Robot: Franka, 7 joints.
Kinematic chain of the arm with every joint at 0, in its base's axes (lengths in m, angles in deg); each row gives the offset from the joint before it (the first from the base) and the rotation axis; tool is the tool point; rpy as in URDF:
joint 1: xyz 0 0 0.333 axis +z
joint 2: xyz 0 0 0 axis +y
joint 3: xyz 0 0 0.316 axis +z
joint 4: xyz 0.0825 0 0 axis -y
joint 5: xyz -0.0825 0 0.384 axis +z
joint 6: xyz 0 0 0 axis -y
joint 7: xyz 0.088 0 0 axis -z
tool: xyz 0 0 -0.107 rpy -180 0 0
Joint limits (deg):
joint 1: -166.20..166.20
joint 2: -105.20..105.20
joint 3: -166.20..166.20
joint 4: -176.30..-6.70
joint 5: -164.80..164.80
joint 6: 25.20..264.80
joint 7: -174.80..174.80
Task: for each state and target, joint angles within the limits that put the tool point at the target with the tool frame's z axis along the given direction. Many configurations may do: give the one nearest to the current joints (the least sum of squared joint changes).
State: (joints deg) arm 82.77 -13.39 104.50 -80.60 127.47 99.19 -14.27
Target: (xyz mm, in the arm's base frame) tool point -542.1 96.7 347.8 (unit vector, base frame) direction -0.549 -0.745 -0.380
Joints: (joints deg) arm 58.33 -28.27 98.48 -126.80 102.47 96.67 -14.27
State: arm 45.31 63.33 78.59 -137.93 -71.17 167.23 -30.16
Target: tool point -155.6 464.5 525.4 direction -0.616 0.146 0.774
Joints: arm 42.04 90.15 96.88 -118.31 -92.38 224.89 -30.16
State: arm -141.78 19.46 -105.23 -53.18 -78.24 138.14 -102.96
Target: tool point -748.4 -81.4 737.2 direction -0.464 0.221 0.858
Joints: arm -153.33 61.32 -96.39 -29.17 -82.28 146.12 -102.96
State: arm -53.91 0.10 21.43 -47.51 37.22 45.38 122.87
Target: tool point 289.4 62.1 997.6 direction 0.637 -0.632 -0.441
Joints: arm -75.07 -40.80 31.20 -67.40 13.57 97.42 122.87
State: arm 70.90 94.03 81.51 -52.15 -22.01 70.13 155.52
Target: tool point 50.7 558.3 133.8 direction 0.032 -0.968 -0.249
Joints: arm 45.81 79.19 62.86 -74.39 -38.75 42.61 155.52
